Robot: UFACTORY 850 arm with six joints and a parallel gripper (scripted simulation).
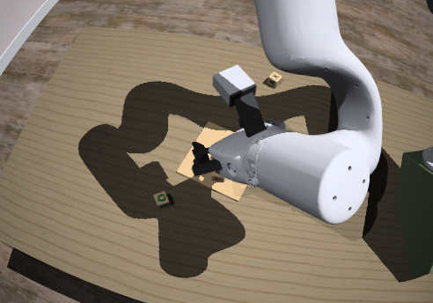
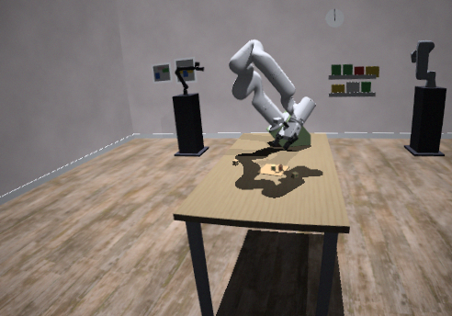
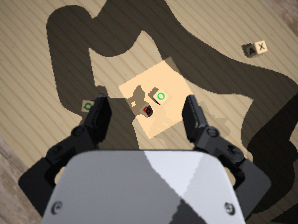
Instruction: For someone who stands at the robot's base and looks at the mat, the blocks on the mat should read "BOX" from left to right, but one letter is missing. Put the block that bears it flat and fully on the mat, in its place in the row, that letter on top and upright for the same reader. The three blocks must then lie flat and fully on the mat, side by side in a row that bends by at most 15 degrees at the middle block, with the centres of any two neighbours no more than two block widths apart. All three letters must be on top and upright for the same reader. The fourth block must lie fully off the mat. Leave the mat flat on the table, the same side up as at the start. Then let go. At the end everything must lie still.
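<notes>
My gripper is now 8 cm past the x block, 28 cm to the left of it and 13 cm above it. Also, from my hand: tan mat (4 cm to the right, 14 cm below); then green O block (10 cm ahead, 8 cm to the left, 13 cm below).
</notes>
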